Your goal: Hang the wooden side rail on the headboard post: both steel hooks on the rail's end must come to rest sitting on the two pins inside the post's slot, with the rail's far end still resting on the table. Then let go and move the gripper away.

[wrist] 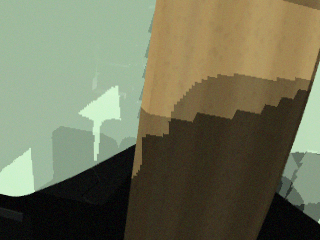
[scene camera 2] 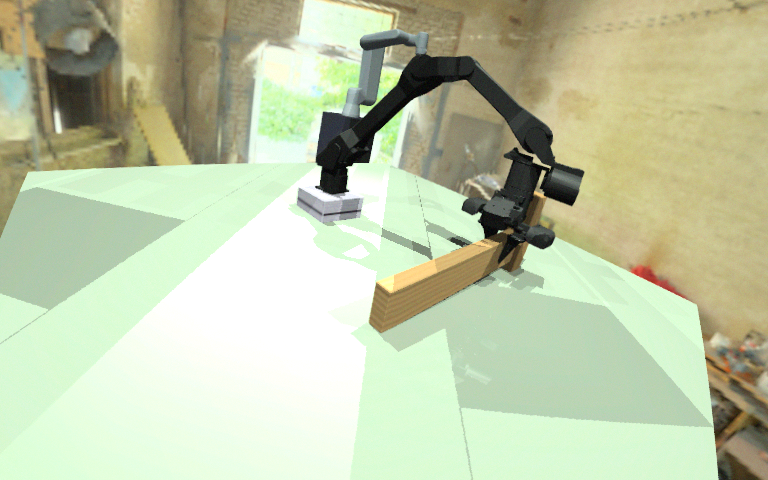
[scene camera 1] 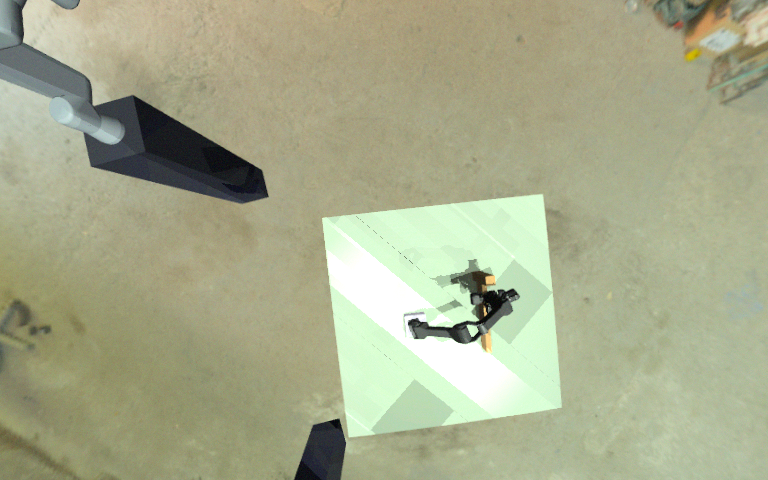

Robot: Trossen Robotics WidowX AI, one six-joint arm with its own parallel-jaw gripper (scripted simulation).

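Observation:
There's a wooden side rail (scene camera 2: 397,298) (wrist: 223,98), so you'd find it in scene camera 2 and in the wrist view. I can see a headboard post (scene camera 2: 534,211) too. And my gripper (scene camera 2: 492,258) (wrist: 182,159) is in scene camera 2 and the wrist view as well.

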